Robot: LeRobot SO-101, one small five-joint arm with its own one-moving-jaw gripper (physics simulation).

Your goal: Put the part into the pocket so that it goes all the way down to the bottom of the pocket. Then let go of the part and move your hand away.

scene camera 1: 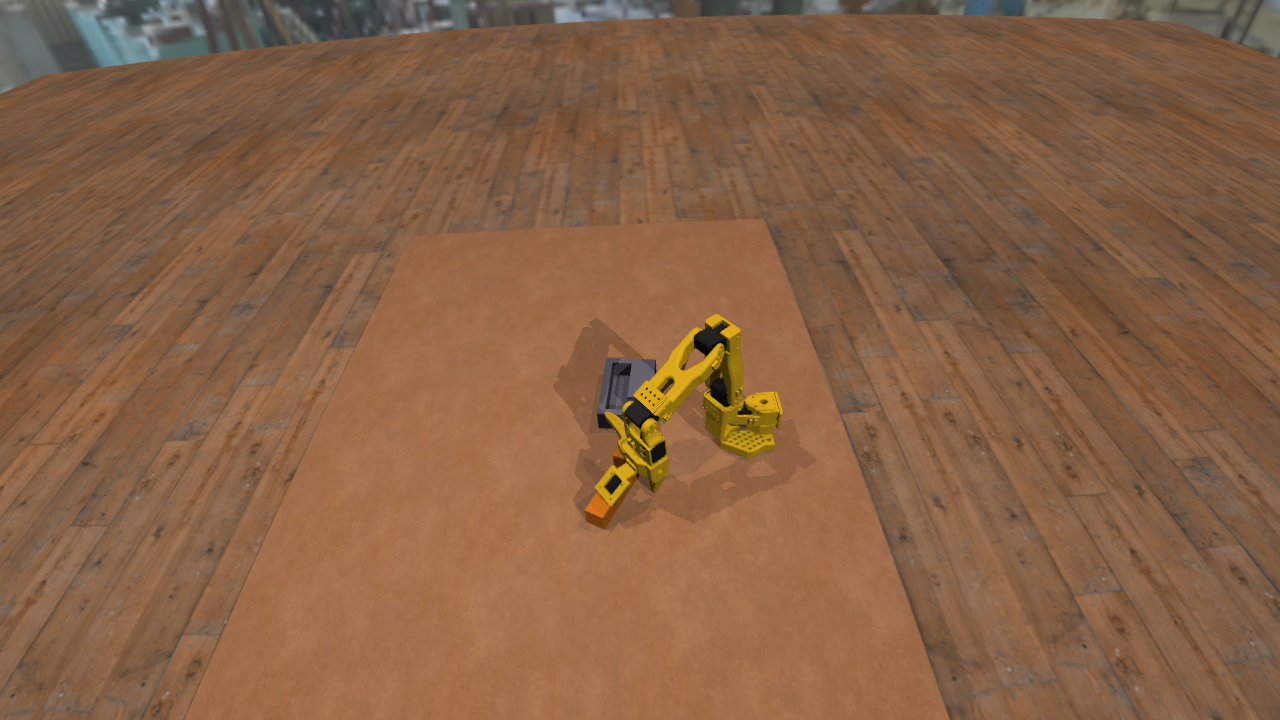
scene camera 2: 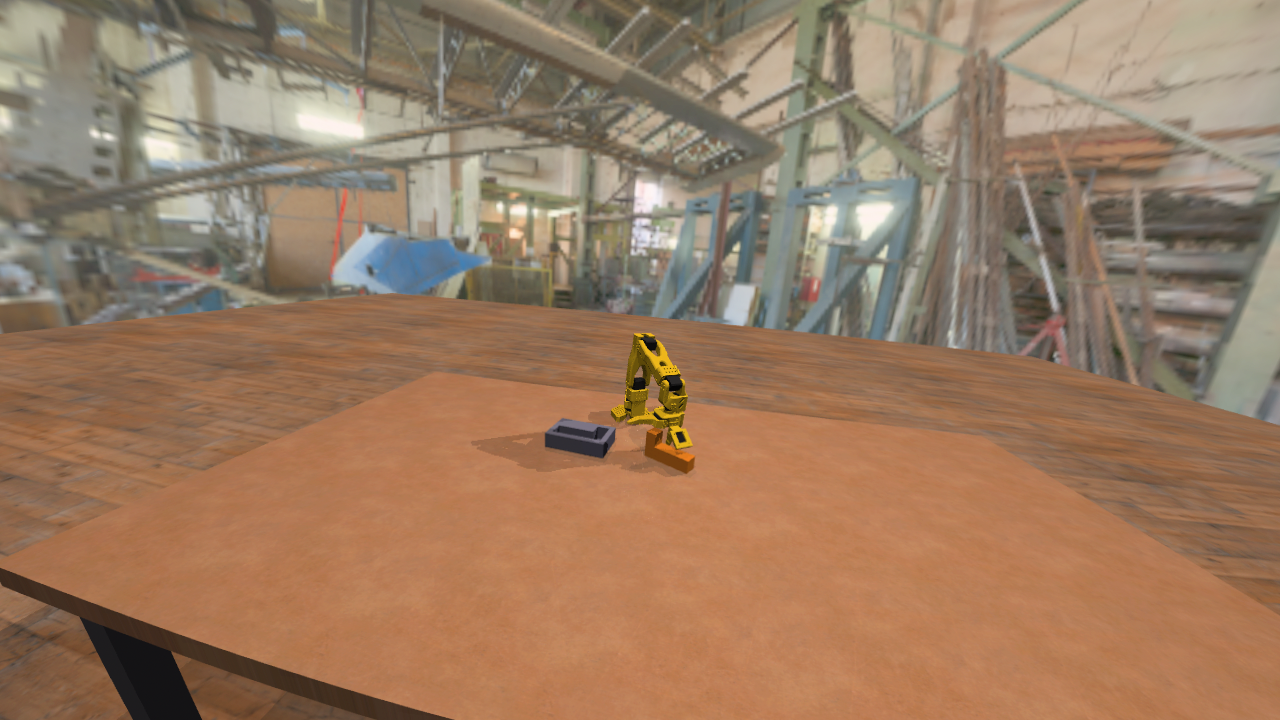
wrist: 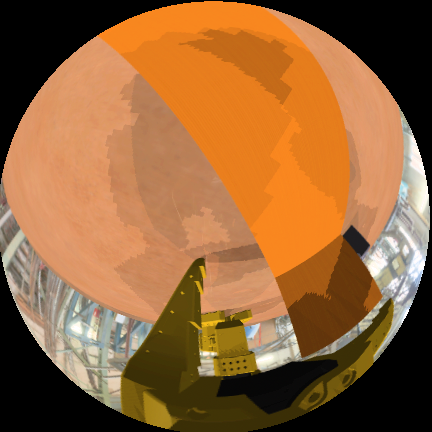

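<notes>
The orange L-shaped part (scene camera 1: 597, 513) (scene camera 2: 673, 456) (wrist: 250, 150) lies on the mat outside the pocket. Its long bar is low; its short leg appears to stand up at the end nearer the arm. My gripper (scene camera 1: 632, 452) (wrist: 295, 281) is wide open at that end, with its fixed jaw left and moving jaw right in the wrist view. The jaws do not grip the part; whether one touches it I cannot tell. The dark grey pocket block (scene camera 1: 602, 420) (scene camera 2: 572, 441) (wrist: 356, 240) stands beside the part. The arm hides part of the block and part of the orange part in scene camera 1.
The yellow arm (scene camera 1: 684, 367) (scene camera 2: 657, 358) reaches over from its base (scene camera 1: 747, 438), which stands right of the pocket block in scene camera 1. The brown mat (scene camera 1: 429, 537) (scene camera 2: 805, 555) lies under everything, on a wooden plank surface (scene camera 1: 1074, 402) (scene camera 2: 223, 340).
</notes>
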